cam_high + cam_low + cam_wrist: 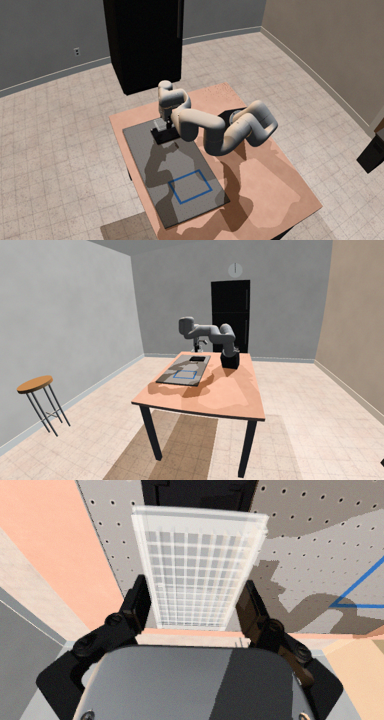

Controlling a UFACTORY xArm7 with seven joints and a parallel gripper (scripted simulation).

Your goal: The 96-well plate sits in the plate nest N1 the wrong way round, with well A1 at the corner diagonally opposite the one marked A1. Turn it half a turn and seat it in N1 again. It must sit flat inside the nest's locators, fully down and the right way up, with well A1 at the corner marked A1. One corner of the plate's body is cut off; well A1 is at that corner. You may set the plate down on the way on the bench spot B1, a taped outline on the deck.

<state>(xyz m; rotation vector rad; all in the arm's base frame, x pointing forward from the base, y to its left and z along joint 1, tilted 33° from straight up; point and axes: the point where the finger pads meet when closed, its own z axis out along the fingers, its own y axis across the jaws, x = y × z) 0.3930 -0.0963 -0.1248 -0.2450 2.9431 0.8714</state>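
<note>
The black plate nest N1 is 10 cm below my hand. The rest, counted from my hand: pale A1 mark: 8 cm ahead, 4 cm to the right, 10 cm below; 96-well plate: 1 cm below.
</note>
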